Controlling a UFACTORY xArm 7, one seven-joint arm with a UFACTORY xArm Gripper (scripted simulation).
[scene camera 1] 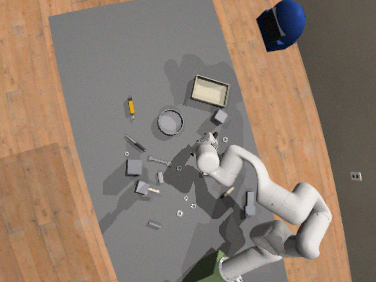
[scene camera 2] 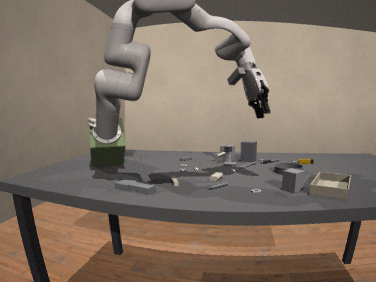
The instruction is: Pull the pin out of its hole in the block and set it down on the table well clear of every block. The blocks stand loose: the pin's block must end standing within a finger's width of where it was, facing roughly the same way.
cream tray: scene camera 1; scene camera 2
same spot on cream tray: (scene camera 1: 208, 89) = (scene camera 2: 336, 187)
